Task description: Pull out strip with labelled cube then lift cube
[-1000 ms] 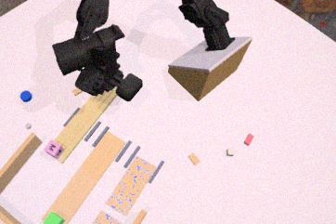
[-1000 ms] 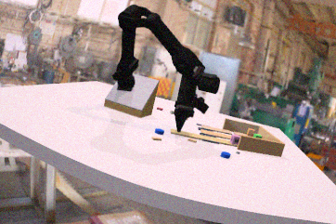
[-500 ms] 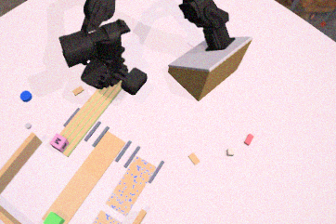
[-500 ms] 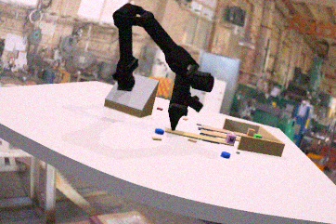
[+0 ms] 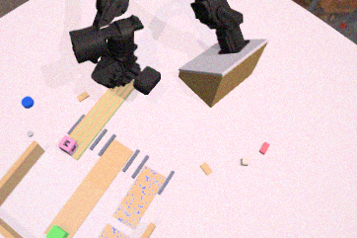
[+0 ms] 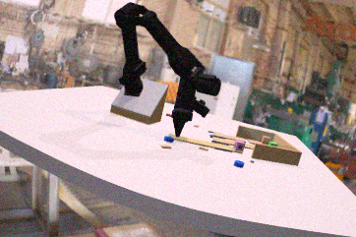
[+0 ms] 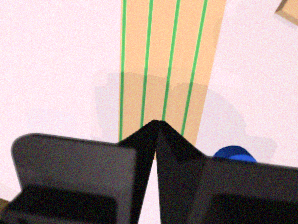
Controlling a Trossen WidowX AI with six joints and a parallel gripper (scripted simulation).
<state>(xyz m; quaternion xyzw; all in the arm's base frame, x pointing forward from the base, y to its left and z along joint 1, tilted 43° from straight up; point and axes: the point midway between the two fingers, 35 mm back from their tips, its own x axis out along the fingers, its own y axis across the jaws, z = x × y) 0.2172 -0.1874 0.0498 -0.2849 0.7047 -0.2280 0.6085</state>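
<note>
Now: the strip 100 mm ahead of my gripper tip and 10 mm to the left of it.
</note>
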